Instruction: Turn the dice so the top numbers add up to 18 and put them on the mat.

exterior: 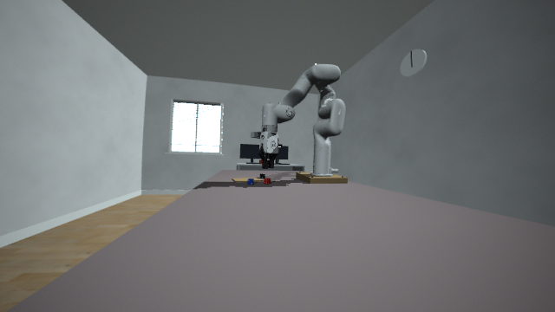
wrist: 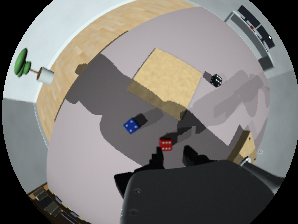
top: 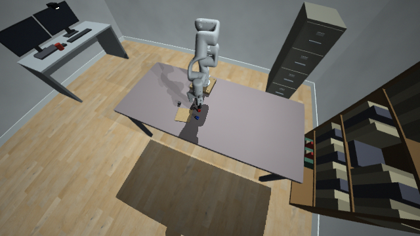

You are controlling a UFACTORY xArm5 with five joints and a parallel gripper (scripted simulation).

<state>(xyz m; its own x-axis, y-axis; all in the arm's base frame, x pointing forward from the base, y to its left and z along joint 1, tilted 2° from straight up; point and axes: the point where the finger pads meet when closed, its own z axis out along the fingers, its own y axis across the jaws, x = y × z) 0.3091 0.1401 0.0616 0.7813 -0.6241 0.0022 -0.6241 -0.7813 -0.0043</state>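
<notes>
Now: the red die 8 cm below my hand. Also, from my hand: tan mat (11 cm ahead, 10 cm to the right, 9 cm below); then black die (3 cm ahead, 21 cm to the right, 8 cm below); then blue die (8 cm ahead, 3 cm to the left, 8 cm below).
</notes>
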